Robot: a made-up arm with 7 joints.
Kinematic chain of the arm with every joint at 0, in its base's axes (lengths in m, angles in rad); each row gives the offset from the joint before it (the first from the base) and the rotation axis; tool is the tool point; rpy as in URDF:
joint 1: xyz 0 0 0.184 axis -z
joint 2: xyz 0 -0.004 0.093 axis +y
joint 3: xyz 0 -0.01 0.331 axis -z
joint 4: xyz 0 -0.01 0.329 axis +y
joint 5: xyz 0 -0.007 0.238 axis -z
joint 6: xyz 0 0 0.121 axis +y
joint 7: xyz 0 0 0.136 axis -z
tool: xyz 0 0 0 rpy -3.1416 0 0
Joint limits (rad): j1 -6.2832..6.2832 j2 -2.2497..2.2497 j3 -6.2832..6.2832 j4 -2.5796..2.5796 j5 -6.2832..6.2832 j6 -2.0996..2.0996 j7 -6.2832..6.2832
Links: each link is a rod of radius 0.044 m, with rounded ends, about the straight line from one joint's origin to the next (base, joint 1, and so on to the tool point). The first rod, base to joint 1, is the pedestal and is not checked.
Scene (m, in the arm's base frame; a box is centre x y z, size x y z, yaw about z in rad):
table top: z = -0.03
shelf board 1: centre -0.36 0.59 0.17 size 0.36 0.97 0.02 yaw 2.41
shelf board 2: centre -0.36 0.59 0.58 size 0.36 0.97 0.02 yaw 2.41
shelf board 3: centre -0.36 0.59 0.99 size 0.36 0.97 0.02 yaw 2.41
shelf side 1: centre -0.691 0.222 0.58 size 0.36 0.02 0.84 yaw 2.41
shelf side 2: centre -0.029 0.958 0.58 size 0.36 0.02 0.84 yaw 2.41
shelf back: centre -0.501 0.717 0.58 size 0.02 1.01 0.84 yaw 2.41
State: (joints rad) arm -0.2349 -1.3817 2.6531 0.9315 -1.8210 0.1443 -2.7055
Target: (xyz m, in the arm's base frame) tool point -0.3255 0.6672 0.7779
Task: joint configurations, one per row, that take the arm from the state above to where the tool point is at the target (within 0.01 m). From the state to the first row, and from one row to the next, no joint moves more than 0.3 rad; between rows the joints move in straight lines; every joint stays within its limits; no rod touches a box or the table.
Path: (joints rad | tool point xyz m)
1: -0.1225 -1.1073 2.6551 1.0011 -1.8144 0.2029 -2.7425 | -0.9595 -0.3343 0.3724
2: -0.0102 -0.8330 2.6572 1.0706 -1.8077 0.2614 -2.7795 | -0.9138 -0.2371 0.6108
3: 0.1022 -0.5586 2.6592 1.1402 -1.8011 0.3200 -2.8166 | -0.8033 -0.1586 0.8167
4: 0.2146 -0.2843 2.6613 1.2098 -1.7945 0.3785 -2.8536 | -0.6446 -0.1158 0.9772
5: 0.3270 -0.0099 2.6633 1.2793 -1.7878 0.4371 -2.8906 | -0.4592 -0.1185 1.0836
6: 0.4393 0.2644 2.6654 1.3489 -1.7812 0.4956 -2.9276 | -0.2714 -0.1683 1.1307
7: 0.6089 0.1989 2.9584 1.5463 -1.8068 0.2634 -2.8536 | -0.3434 0.0927 1.0384
8: 0.7785 0.1333 3.2514 1.7436 -1.8323 0.0311 -2.7795 | -0.2499 0.3199 0.9121
9: 0.9480 0.0677 3.5444 1.9410 -1.8579 -0.2011 -2.7055 | -0.0496 0.4195 0.7779
10: 0.9149 -0.1805 3.5068 1.6542 -1.8430 -0.1608 -2.7055 | -0.1782 0.5543 0.8002
11: 0.8817 -0.4287 3.4692 1.3675 -1.8281 -0.1205 -2.7055 | -0.3255 0.6672 0.7779

